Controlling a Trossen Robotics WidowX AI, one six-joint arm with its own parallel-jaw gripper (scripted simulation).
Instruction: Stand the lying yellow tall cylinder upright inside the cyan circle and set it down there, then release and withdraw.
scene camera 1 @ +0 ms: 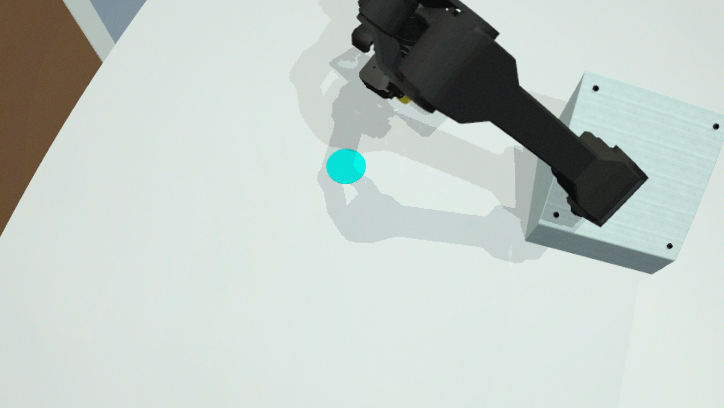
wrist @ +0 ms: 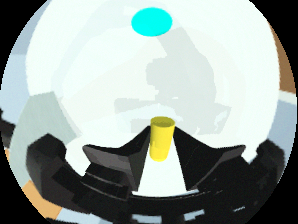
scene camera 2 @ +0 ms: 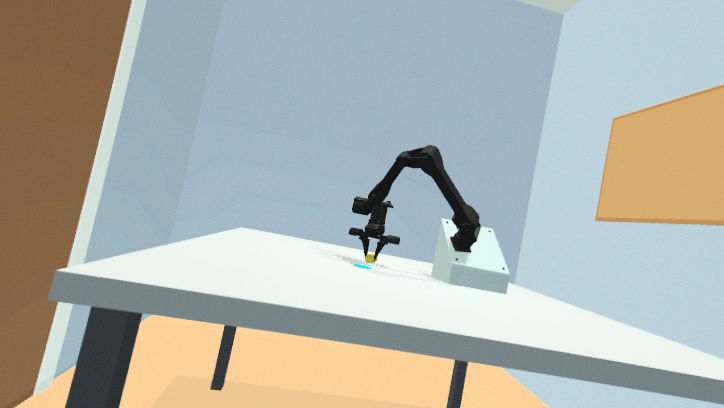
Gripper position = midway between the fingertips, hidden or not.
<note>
In view: my gripper [scene camera 1: 405, 91], a yellow tall cylinder [wrist: 161, 128] and a cyan circle [scene camera 1: 345, 166].
My gripper is seen too in the wrist view [wrist: 161, 128] and in scene camera 2 [scene camera 2: 369, 258]. The cyan circle is seen too in the wrist view [wrist: 146, 25].
</note>
